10 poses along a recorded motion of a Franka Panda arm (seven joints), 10 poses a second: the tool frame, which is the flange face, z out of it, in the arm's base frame.
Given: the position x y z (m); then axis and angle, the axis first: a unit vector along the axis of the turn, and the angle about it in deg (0 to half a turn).
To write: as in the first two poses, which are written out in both.
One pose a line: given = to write
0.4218, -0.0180, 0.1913, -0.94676, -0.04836, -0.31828, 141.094 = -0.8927, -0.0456, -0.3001, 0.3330, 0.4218, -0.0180, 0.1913
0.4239, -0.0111, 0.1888, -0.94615, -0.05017, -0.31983, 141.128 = -0.8922, -0.0473, -0.3016, 0.3328, 0.4239, -0.0111, 0.1888
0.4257, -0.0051, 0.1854, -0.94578, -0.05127, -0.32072, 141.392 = -0.8926, -0.0484, -0.3027, 0.3306, 0.4257, -0.0051, 0.1854
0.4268, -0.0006, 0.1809, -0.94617, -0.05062, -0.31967, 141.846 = -0.8942, -0.0478, -0.3021, 0.3268, 0.4268, -0.0006, 0.1809
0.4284, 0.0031, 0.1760, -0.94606, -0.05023, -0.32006, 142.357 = -0.8955, -0.0475, -0.3029, 0.3226, 0.4284, 0.0031, 0.1760
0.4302, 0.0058, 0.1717, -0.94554, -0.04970, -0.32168, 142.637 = -0.8957, -0.0471, -0.3047, 0.3203, 0.4302, 0.0058, 0.1717
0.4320, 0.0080, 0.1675, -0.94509, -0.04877, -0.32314, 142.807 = -0.8957, -0.0462, -0.3063, 0.3189, 0.4320, 0.0080, 0.1675
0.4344, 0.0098, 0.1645, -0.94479, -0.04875, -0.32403, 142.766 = -0.8954, -0.0462, -0.3071, 0.3192, 0.4344, 0.0098, 0.1645
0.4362, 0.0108, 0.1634, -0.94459, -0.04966, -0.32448, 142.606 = -0.8947, -0.0470, -0.3074, 0.3206, 0.4362, 0.0108, 0.1634
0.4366, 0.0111, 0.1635, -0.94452, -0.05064, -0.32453, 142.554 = -0.8945, -0.0480, -0.3074, 0.3210, 0.4366, 0.0111, 0.1635
